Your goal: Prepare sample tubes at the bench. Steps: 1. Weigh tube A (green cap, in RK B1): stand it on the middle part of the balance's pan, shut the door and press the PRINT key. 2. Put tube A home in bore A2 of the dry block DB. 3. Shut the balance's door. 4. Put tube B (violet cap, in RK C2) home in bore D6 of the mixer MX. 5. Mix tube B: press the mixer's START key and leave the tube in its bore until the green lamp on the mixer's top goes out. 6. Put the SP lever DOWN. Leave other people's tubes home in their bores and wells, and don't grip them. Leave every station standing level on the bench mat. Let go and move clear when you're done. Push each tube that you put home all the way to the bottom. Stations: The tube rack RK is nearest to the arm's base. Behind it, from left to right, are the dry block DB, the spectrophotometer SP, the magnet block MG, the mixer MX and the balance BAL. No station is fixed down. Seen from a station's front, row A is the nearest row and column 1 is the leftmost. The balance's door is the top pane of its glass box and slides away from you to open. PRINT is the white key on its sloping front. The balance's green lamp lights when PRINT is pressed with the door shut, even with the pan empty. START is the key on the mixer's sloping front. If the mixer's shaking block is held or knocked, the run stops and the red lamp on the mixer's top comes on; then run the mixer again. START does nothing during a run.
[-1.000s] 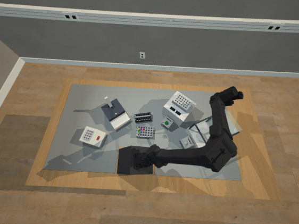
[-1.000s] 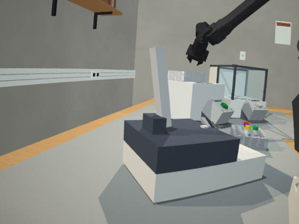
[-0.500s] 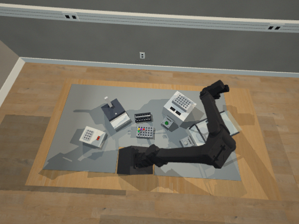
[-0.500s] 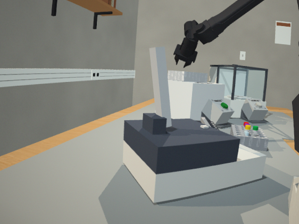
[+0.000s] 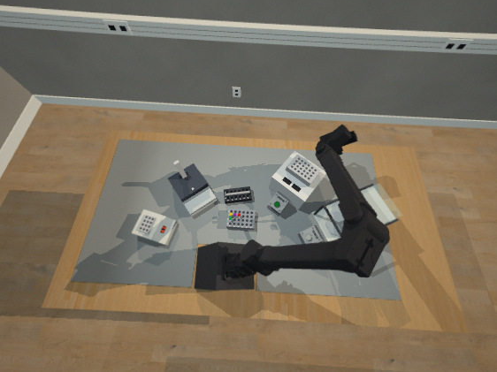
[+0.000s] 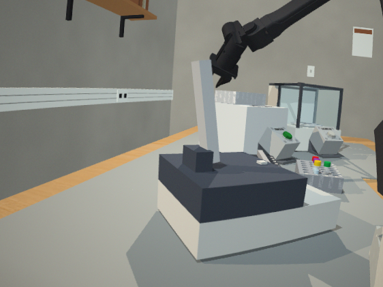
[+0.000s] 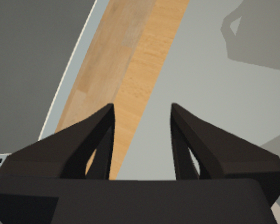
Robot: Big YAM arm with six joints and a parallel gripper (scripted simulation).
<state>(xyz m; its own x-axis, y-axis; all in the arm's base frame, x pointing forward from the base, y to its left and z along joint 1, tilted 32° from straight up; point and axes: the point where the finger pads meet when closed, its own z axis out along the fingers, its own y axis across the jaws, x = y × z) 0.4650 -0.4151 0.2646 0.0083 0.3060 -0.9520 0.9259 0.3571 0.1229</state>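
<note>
The violet-capped tube B is 240 mm behind my hand, 480 mm to the left of it and 170 mm below it. Round my hand: eight-sided pan (340 mm behind, 30 mm to the left, 120 mm below); then balance door (310 mm behind, 50 mm to the right, 20 mm above); then mixer block (100 mm behind, 160 mm to the left, 40 mm below).
</note>
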